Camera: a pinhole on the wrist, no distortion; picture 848 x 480 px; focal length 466.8 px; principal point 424.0 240.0 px. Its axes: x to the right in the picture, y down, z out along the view. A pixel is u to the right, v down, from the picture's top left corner.
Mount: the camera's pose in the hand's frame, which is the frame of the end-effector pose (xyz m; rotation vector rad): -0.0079 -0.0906 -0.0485 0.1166 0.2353 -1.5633
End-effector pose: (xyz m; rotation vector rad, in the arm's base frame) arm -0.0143 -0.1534 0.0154 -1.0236 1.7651 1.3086
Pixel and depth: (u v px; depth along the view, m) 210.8 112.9 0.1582
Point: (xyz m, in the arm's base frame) 0.0622 -0.0357 -0.0040
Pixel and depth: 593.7 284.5 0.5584
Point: 0.3519 0.1888 -0.3370
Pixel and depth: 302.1 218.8 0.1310
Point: 0.0715 -0.0839 -0.0379
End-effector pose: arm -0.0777 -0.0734 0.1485 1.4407 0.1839 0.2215
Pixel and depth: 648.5 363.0 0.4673
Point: 0.1706 -0.4149 -0.2174
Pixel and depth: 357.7 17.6 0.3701
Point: -0.1365 -0.4504 0.0662
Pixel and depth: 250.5 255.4 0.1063
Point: -0.0546 -0.1418 0.0812
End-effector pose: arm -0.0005 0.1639 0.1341 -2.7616 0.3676 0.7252
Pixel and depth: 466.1 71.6 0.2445
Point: -0.0992 0.3932 0.0441
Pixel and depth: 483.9 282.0 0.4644
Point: -0.0370 0.5076 -0.1788
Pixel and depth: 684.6 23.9 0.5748
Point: -0.2366 0.8460 -0.0343
